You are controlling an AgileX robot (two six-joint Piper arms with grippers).
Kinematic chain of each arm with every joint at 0, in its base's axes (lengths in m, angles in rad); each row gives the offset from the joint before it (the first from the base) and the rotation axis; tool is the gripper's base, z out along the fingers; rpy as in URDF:
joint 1: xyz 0 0 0.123 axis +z
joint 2: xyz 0 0 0 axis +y
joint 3: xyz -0.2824 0 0.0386 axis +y
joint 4: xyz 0.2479 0 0.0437 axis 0.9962 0 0.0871
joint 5: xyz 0 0 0 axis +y
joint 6: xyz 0.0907 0 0.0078 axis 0.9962 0 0.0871
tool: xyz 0 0 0 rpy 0 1.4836 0
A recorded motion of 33 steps. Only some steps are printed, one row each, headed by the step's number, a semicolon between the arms.
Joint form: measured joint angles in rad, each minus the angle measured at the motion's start. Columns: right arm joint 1, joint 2, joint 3, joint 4, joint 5, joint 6; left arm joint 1, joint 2, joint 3, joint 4, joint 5, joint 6.
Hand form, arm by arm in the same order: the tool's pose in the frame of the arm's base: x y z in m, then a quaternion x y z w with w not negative. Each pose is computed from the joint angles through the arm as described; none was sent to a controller.
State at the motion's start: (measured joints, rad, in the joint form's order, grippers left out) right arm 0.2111 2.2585 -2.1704 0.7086 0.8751 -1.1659; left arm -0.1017 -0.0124 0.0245 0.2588 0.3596 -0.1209
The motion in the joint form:
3: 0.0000 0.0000 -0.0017 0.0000 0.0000 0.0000; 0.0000 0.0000 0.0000 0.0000 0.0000 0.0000
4: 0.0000 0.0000 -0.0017 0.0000 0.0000 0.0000; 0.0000 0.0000 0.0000 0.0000 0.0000 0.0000
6: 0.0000 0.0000 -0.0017 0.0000 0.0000 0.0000; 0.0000 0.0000 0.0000 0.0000 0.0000 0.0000
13: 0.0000 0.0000 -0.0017 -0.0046 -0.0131 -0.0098; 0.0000 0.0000 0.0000 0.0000 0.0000 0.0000
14: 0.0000 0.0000 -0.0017 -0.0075 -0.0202 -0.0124; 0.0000 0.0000 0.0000 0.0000 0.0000 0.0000
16: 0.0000 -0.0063 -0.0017 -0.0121 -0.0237 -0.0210; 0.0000 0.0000 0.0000 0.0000 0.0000 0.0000
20: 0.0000 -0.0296 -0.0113 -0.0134 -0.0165 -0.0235; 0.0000 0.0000 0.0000 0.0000 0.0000 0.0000
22: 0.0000 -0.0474 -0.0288 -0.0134 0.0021 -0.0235; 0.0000 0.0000 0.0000 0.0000 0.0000 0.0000
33: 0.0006 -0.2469 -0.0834 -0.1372 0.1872 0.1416; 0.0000 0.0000 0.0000 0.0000 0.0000 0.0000
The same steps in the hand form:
3: 0.4971 0.1531 0.2858 -0.46892 0.75582 0.14267 0.43415; 0.0534 0.0028 0.1742 0.06180 0.79415 0.04205 0.60310
4: 0.4971 0.1531 0.2858 -0.46892 0.75582 0.14267 0.43415; 0.0534 0.0028 0.1742 0.06180 0.79415 0.04205 0.60310
6: 0.4971 0.1531 0.2858 -0.46892 0.75582 0.14267 0.43415; 0.0534 0.0028 0.1742 0.06180 0.79415 0.04205 0.60310
13: 0.4981 0.1525 0.2862 -0.47068 0.75335 0.13525 0.43890; 0.0534 0.0028 0.1742 0.06180 0.79415 0.04205 0.60310
14: 0.4987 0.1522 0.2864 -0.47070 0.75263 0.13164 0.44120; 0.0534 0.0028 0.1742 0.06180 0.79415 0.04205 0.60310
16: 0.4980 0.1517 0.2896 -0.47428 0.74914 0.12595 0.44494; 0.0534 0.0028 0.1742 0.06180 0.79415 0.04205 0.60310
20: 0.4937 0.1510 0.3042 -0.47761 0.74109 0.12161 0.45593; 0.0534 0.0028 0.1742 0.06180 0.79415 0.04205 0.60310
22: 0.4893 0.1508 0.3179 -0.48239 0.73326 0.12075 0.46374; 0.0534 0.0028 0.1742 0.06180 0.79415 0.04205 0.60310
33: 0.4300 0.1364 0.4148 -0.48730 0.72898 0.10359 0.46947; 0.0534 0.0028 0.1742 0.06180 0.79415 0.04205 0.60310

